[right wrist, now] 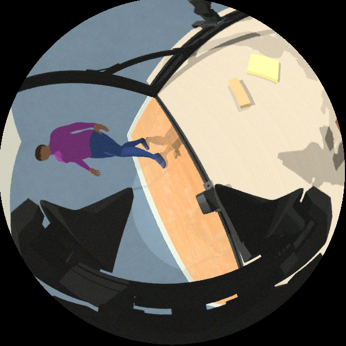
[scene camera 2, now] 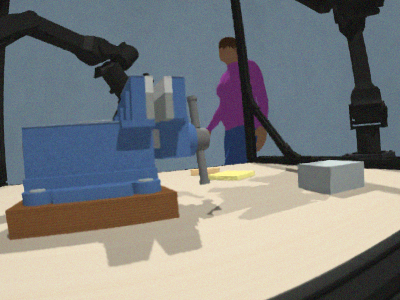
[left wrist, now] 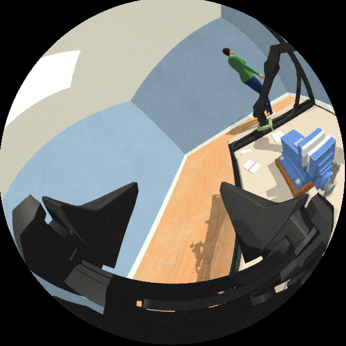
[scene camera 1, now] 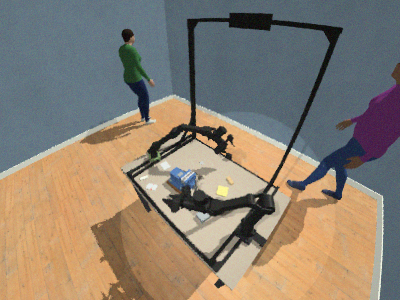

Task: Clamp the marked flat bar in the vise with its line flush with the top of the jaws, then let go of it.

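Pixels of known places: left gripper, fingertip midpoint: (scene camera 1: pixel 165 197); right gripper, fingertip midpoint: (scene camera 1: pixel 230 149); left arm's base at its link origin: (scene camera 2: pixel 369 153) (scene camera 1: pixel 246 232); right arm's base at its link origin: (scene camera 1: pixel 154 155).
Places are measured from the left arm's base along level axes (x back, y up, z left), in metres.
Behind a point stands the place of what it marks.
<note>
The blue vise (scene camera 1: pixel 182 177) @[x -0.519, y 0.132, z -0.040 m] (scene camera 2: pixel 90 157) @[x -0.585, y 0.041, z -0.046 m] (left wrist: pixel 295 145) stands on a brown wooden base (scene camera 2: pixel 100 215) @[x -0.585, y -0.015, z -0.001 m]. Its pale jaws are apart, with no bar between them. A flat white piece with a red line across it (scene camera 1: pixel 151 187) @[x -0.739, y -0.024, z 0.092 m] (left wrist: pixel 251 166), apparently the marked bar, lies on the table beside the vise. My left gripper (scene camera 1: pixel 169 201) @[x -0.430, y 0.265, z 0.186 m] (left wrist: pixel 179 186) is open and empty, raised near the table edge in front of the vise. My right gripper (scene camera 1: pixel 227 145) @[x -0.379, y 0.137, z -0.473 m] (right wrist: pixel 174 190) is open and empty, above the far side of the table; in scene camera 2 its fingers are hidden behind the vise.
A yellow pad (scene camera 1: pixel 222 190) @[x -0.282, y -0.019, z -0.199 m] (scene camera 2: pixel 232 175) @[x -0.307, y -0.019, z -0.160 m] (right wrist: pixel 263 67), a tan block (scene camera 1: pixel 230 180) @[x -0.275, y -0.013, z -0.312 m] (right wrist: pixel 239 93) and a grey box (scene camera 1: pixel 202 217) @[x -0.277, y 0.007, z 0.070 m] (scene camera 2: pixel 330 176) @[x -0.326, y -0.005, z 0.074 m] lie on the table. A white sheet (scene camera 1: pixel 165 165) @[x -0.812, y -0.024, z -0.139 m] (left wrist: pixel 277 136) and a small white piece (scene camera 1: pixel 144 177) @[x -0.853, y -0.016, z 0.063 m] (left wrist: pixel 246 151) lie near the vise.
</note>
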